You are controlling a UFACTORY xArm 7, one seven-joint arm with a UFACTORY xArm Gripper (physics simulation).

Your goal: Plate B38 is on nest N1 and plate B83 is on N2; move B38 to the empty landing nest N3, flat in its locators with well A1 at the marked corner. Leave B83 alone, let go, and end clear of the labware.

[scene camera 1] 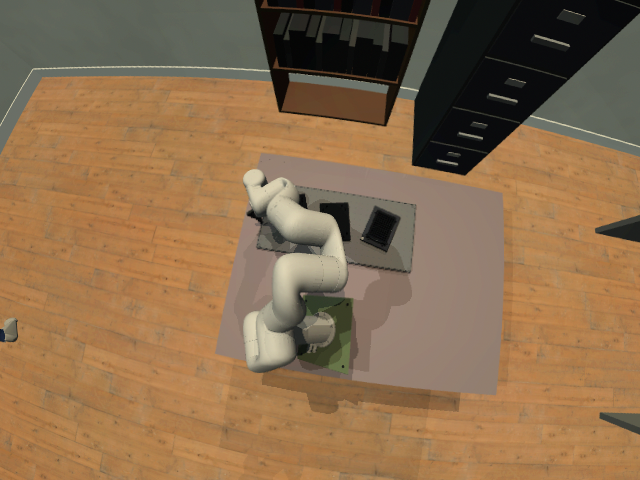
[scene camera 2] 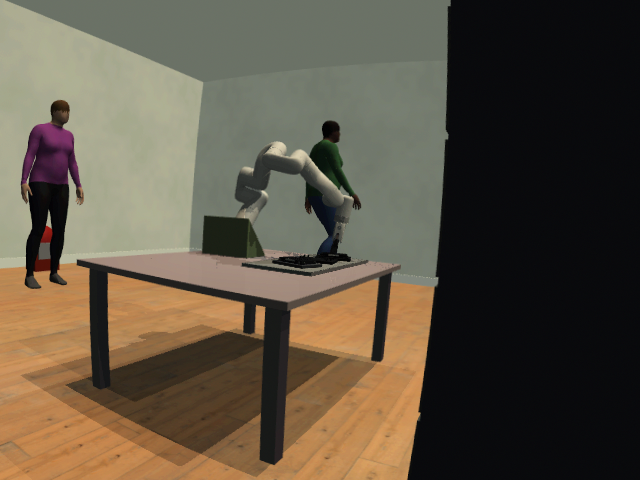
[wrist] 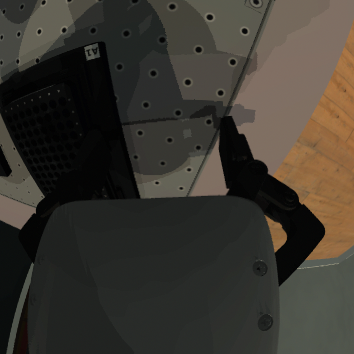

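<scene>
My gripper [wrist: 159, 136] [scene camera 2: 336, 246] is open and empty, low at the end of the board. In the wrist view its left finger overlaps a dark nest [wrist: 117, 145] marked A1 at one corner; its right finger is past the board's edge. A dark well plate [wrist: 42, 125] sits in that nest. In scene view 1 the arm hides most of this nest [scene camera 1: 303, 198]. The middle nest [scene camera 1: 336, 209] is flat and bears no plate. Another well plate [scene camera 1: 382, 226] sits in the right, angled nest [scene camera 1: 366, 241]. I cannot read which plate is B38 or B83.
The perforated board [scene camera 1: 405, 253] [wrist: 172, 95] carries the nests on the table [scene camera 1: 454, 310] [scene camera 2: 206, 279]. The arm's green base [scene camera 1: 343, 335] [scene camera 2: 225, 236] stands behind them. A bookshelf [scene camera 1: 336, 75] and a filing cabinet [scene camera 1: 478, 93] stand beyond the table. Two people [scene camera 2: 51, 155] [scene camera 2: 328, 162] stand in the room.
</scene>
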